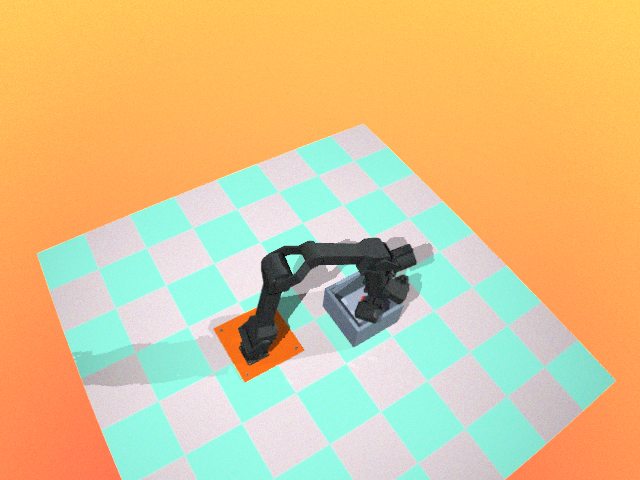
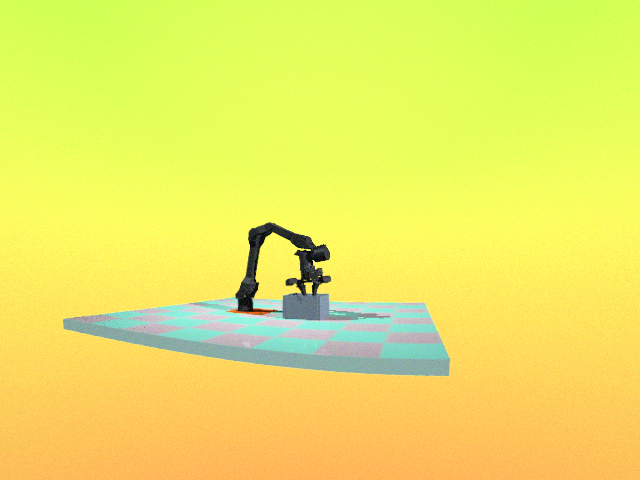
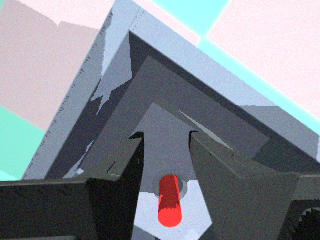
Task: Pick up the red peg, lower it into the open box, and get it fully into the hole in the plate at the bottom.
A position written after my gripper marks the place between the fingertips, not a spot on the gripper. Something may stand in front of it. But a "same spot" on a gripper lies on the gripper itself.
Labels:
My gripper shows in image 1 [377, 305], in image 2 and in image 3. The same spot on my gripper: [image 3: 107, 193] is [image 2: 315, 286].

